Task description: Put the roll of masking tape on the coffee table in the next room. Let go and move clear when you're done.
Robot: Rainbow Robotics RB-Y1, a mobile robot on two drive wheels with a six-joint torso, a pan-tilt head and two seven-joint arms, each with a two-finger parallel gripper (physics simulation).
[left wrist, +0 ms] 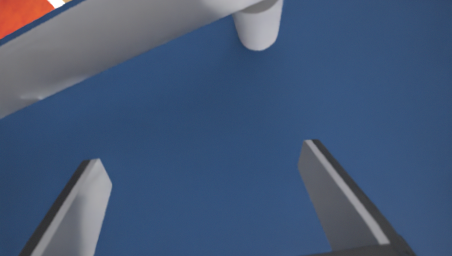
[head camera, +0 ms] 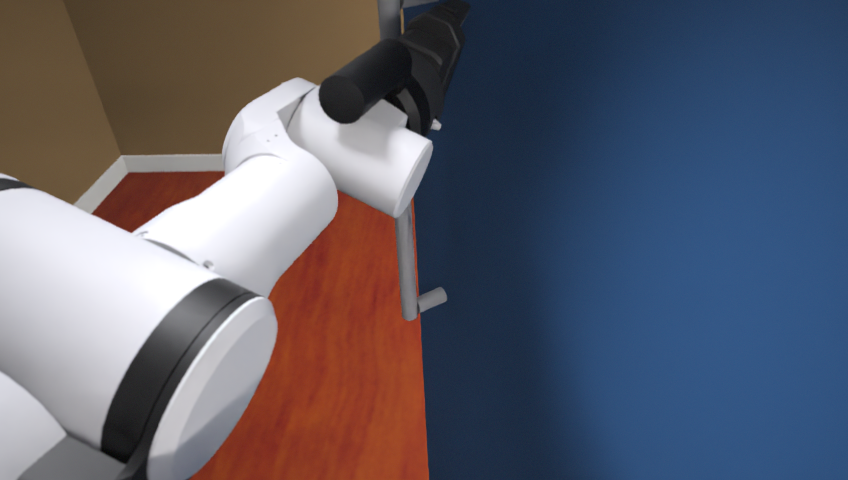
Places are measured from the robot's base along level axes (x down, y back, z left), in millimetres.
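Pixels of known places: left gripper, fingertip midpoint: [left wrist: 206,162] [head camera: 444,52].
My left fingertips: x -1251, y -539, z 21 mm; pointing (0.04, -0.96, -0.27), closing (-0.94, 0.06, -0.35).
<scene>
Behind a point stands the place of what it marks.
The roll of masking tape and the coffee table do not show in either view. My left gripper [head camera: 459,10] [left wrist: 206,162] {x -1251, y -539, z 21 mm} is open, with its two fingers apart and nothing between them, and it faces a blue door [head camera: 684,249] {x -1154, y -303, z -190 mm} [left wrist: 215,105] {x -1260, y -582, z 14 mm}. The door's grey bar handle [head camera: 407,267] {x -933, y -560, z 82 mm} [left wrist: 100,45] {x -1240, y -560, z 86 mm} runs behind my left wrist in the head view and crosses the upper left of the left wrist view, beyond the fingertips. My left arm hides part of the handle in the head view. My right gripper does not show.
A red-brown wood floor [head camera: 339,368] {x -1, y -1222, z 407 mm} [left wrist: 20,15] {x -1, y -2219, z -197 mm} lies beyond the door's edge. Tan walls [head camera: 196,71] {x -518, y -2580, z 1258 mm} meet in a corner at the upper left, with a white baseboard [head camera: 172,162] {x -53, y -2560, z 1498 mm} along the foot. The door fills the right half of the head view.
</scene>
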